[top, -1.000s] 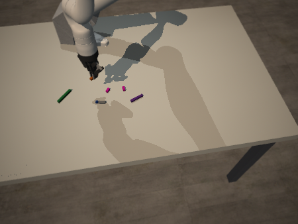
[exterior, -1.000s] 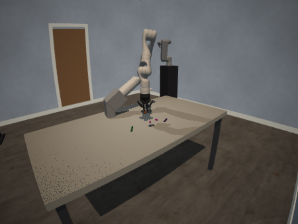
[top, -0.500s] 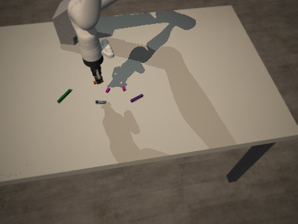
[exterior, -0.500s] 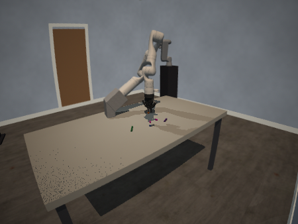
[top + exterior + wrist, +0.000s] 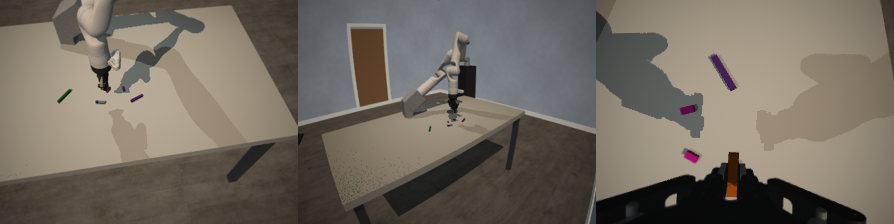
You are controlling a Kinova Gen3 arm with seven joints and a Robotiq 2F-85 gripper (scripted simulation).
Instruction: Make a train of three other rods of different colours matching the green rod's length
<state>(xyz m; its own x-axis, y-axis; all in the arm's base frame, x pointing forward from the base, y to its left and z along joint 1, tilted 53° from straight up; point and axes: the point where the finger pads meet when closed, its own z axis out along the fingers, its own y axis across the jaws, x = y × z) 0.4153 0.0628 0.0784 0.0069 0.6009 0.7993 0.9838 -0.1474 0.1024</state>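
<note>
My gripper is now 3 cm to the left of the grey rod and 12 cm above it. Also, from my hand: orange rod 2 cm below; purple rod 2 cm behind, 12 cm to the left, 12 cm below; blue rod 5 cm to the right, 12 cm below.
</note>
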